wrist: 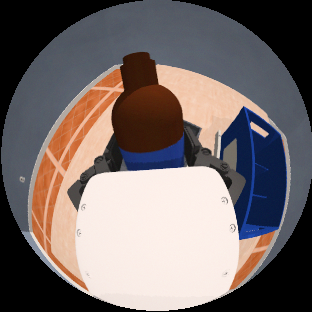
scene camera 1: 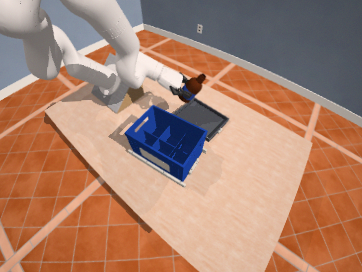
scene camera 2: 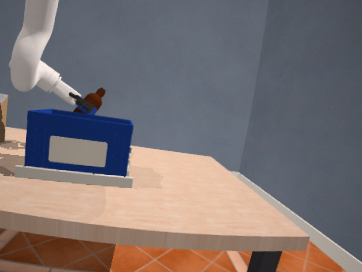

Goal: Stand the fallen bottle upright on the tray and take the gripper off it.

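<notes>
The brown bottle point(scene camera 1: 194, 85) point(scene camera 2: 94, 100) point(wrist: 147, 117) with a blue band is tilted, its neck pointing obliquely up and away from the arm. My gripper point(scene camera 1: 185, 93) point(scene camera 2: 84, 103) point(wrist: 151, 138) is shut on the bottle around its blue band, with a dark finger on each side. The dark grey tray point(scene camera 1: 202, 120) lies on the table; in scene camera 1 the bottle shows over its far edge. A corner of the tray point(wrist: 193, 128) shows behind the bottle in the wrist view. The bottle's base is hidden behind the crate in scene camera 2, and by the gripper housing in the wrist view.
A blue crate point(scene camera 1: 179, 167) point(scene camera 2: 118, 150) point(wrist: 267, 150) with compartments stands close beside the tray. Light rails point(scene camera 1: 157, 169) point(scene camera 2: 75, 176) run along its foot. The arm's grey wedge-shaped base point(scene camera 1: 119, 97) stands at the table's back left in scene camera 1.
</notes>
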